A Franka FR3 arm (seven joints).
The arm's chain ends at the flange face. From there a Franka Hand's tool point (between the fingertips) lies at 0.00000 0.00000 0.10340 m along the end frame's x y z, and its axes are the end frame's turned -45 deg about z.
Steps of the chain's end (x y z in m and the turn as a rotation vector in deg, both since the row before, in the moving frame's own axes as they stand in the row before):
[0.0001 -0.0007 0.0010 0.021 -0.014 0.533]
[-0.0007 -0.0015 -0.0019 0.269 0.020 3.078]
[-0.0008 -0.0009 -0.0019 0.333 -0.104 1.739]
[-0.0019 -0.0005 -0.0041 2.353 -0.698 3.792]
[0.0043 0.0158 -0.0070 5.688 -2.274 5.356]
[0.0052 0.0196 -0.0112 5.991 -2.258 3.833]
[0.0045 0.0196 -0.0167 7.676 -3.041 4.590]
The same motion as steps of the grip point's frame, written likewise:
[0.0006 -0.0005 0.0010 0.025 0.005 0.533]
[0.0009 -0.0019 -0.0019 0.176 0.204 3.078]
[0.0004 -0.0018 -0.0019 0.309 0.162 1.739]
[0.0012 -0.0055 -0.0042 2.157 1.170 3.792]
[-0.0033 0.0043 -0.0076 5.630 2.414 5.356]
[-0.0051 0.0072 -0.0118 5.833 2.640 3.833]
[-0.0042 0.0037 -0.0178 7.578 3.277 4.590]

